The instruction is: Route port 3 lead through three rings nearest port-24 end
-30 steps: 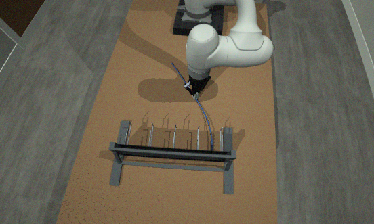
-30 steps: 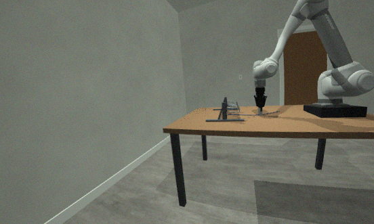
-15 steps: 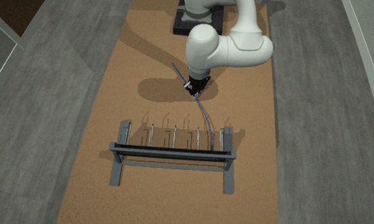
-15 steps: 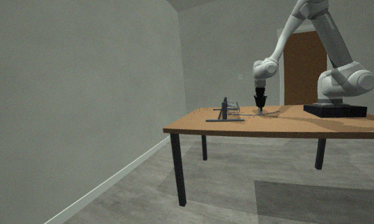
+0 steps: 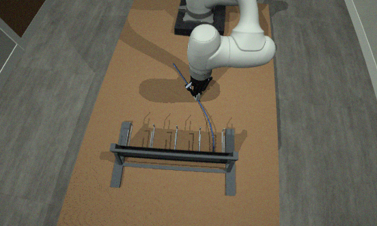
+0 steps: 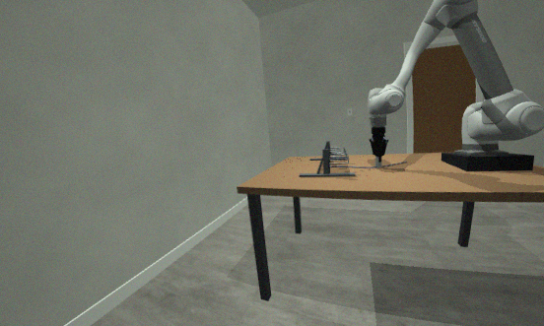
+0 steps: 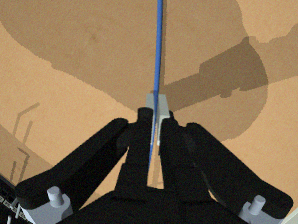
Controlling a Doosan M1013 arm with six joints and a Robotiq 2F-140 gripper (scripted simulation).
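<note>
The dark grey rack lies 310 mm ahead of my hand, 40 mm to the right of it and 30 mm above it.
</note>
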